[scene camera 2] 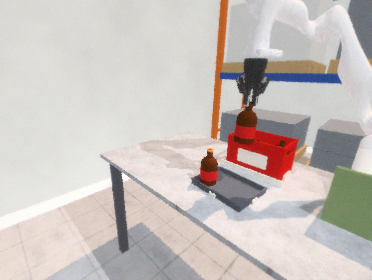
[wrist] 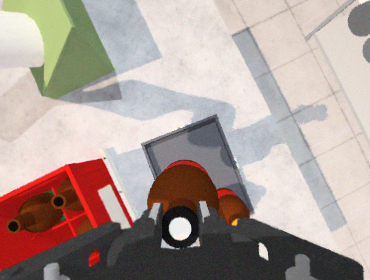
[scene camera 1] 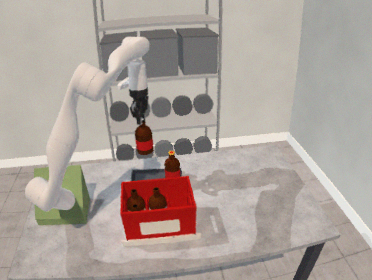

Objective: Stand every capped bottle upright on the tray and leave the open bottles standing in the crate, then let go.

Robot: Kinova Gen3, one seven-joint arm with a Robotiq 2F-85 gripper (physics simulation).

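Frame: origin at the arm's base, x right, y ahead, z up, level; metres.
Seen in the pictures: gripper, fingertip midpoint: [scene camera 2: 249, 106] [wrist: 180, 214] [scene camera 1: 141, 123]; arm's base, link origin: [scene camera 2: 362, 191] [wrist: 34, 43] [scene camera 1: 65, 199].
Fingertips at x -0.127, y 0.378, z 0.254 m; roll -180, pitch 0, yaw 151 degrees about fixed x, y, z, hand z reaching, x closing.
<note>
Pixels of each thing's top centre, then the offset from my fingertips to it. Level surfaces: height alone.
- brown bottle with a red label, top centre: [wrist: 184, 228] [scene camera 2: 249, 101] [scene camera 1: 142, 118] dx +0.000, dy +0.005, dz +0.019 m
- red-labelled bottle with a yellow-and-red cap, top centre: [wrist: 240, 228] [scene camera 2: 210, 149] [scene camera 1: 171, 152] dx -0.042, dy +0.129, dz -0.192 m
- red crate, top centre: [wrist: 53, 263] [scene camera 1: 156, 194] [scene camera 2: 262, 136] dx +0.253, dy +0.015, dz -0.177 m
- grey table, surface height: dz -0.352 m
My gripper [scene camera 1: 141, 120] [scene camera 2: 251, 102] [wrist: 180, 214] is shut on the neck of a brown bottle with a red label [scene camera 1: 144, 141] [scene camera 2: 246, 125] [wrist: 182, 187]. It hangs upright in the air, overlapping the tray in the wrist view; its top shows as a white disc in a black ring. Another red-labelled bottle with a yellow-and-red cap [scene camera 1: 172, 165] [scene camera 2: 209, 170] [wrist: 232, 206] stands upright on the dark grey tray [scene camera 1: 147, 175] [scene camera 2: 240, 191] [wrist: 175, 150], at one corner. The red crate [scene camera 1: 130, 223] [scene camera 2: 285, 166] [wrist: 91, 175] holds open brown bottles [scene camera 1: 157, 199] [scene camera 2: 282, 144] [wrist: 37, 212], partly hidden by its walls.
A green block [scene camera 1: 65, 195] [scene camera 2: 352, 200] [wrist: 90, 55] stands by the arm's base. The crate stands beside the tray on the grey table [scene camera 1: 240, 200] [scene camera 2: 150, 155] [wrist: 175, 45]. A shelf rack [scene camera 1: 218, 100] with grey boxes and round items stands behind the table.
</note>
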